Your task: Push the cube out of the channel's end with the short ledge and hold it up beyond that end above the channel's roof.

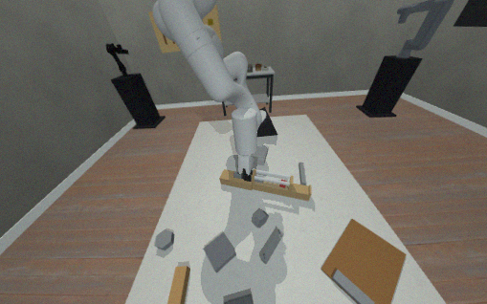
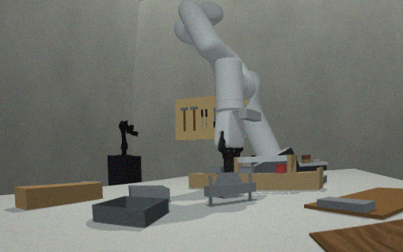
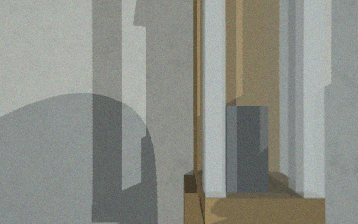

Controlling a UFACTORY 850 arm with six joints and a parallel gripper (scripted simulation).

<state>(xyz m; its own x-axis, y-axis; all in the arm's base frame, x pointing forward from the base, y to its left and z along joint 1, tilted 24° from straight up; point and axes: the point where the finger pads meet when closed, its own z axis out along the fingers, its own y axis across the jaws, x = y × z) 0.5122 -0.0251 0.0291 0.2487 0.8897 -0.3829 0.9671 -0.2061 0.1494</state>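
Now: the grey stick 270 mm to the left of my hand, 60 mm below it and 60 mm behind it. The rest, counted from my hand: channel 100 mm to the left, 30 mm ahead, 10 mm below; red cube 150 mm to the left, 40 mm ahead, 10 mm below; grey tray 470 mm ahead, 60 mm below, 10 mm to the right.
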